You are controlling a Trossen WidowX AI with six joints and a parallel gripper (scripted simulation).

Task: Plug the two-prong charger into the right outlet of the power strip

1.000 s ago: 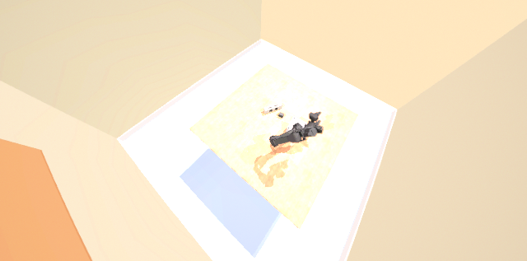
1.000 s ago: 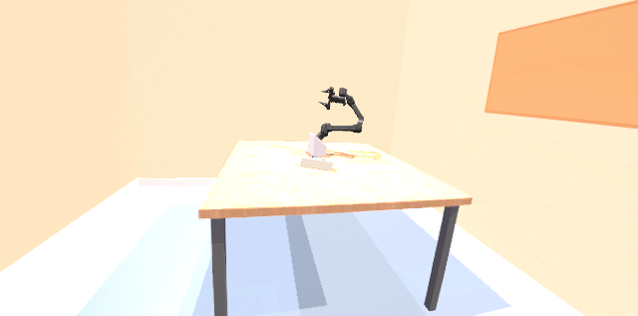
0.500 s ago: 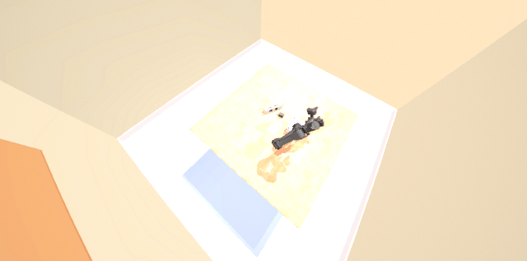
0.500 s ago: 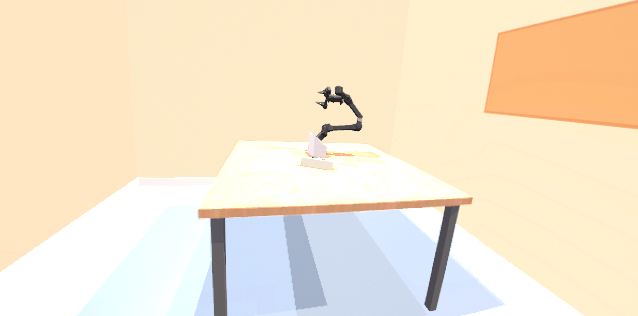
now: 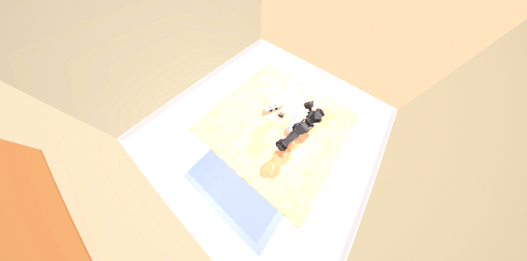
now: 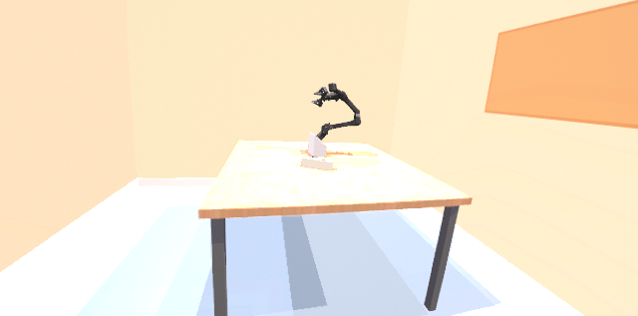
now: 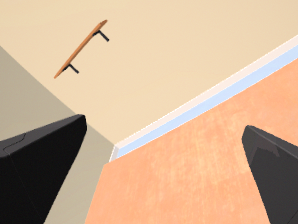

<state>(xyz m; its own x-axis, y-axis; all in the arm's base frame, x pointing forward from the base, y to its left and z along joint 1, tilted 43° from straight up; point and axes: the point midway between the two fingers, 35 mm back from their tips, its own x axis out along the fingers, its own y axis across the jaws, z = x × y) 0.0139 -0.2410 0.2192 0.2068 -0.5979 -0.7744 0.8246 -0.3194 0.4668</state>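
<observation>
My gripper tip is now 42 cm above the black two-prong charger, 27 cm short of it and 2 cm to the right of it.
</observation>
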